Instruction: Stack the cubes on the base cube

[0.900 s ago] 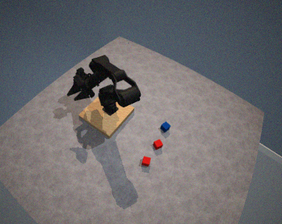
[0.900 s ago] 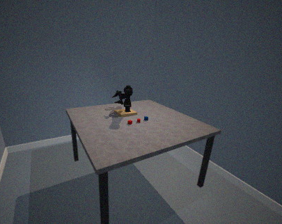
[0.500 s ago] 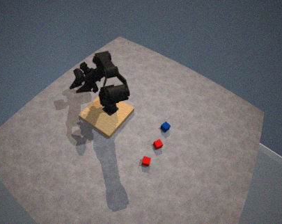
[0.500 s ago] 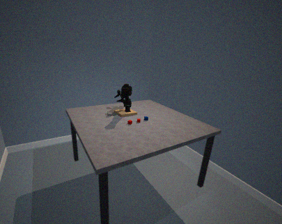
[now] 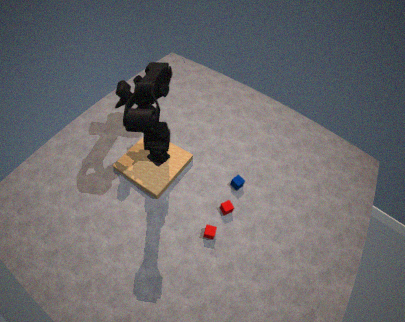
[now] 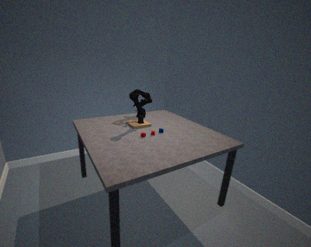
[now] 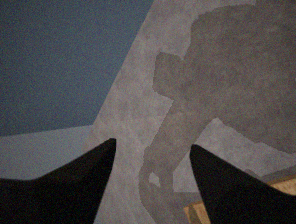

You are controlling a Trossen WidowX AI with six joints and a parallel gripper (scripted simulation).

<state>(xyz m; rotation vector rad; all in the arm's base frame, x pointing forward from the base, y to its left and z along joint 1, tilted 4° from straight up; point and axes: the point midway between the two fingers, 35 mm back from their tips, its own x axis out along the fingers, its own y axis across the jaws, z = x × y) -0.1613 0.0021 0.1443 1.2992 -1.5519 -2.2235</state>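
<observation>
The red cube lies 510 mm ahead of my gripper tip, 120 mm below it and 70 mm to the right of it. Round my gripper tip: blue cube 470 mm ahead, 140 mm to the left, 120 mm below.
</observation>
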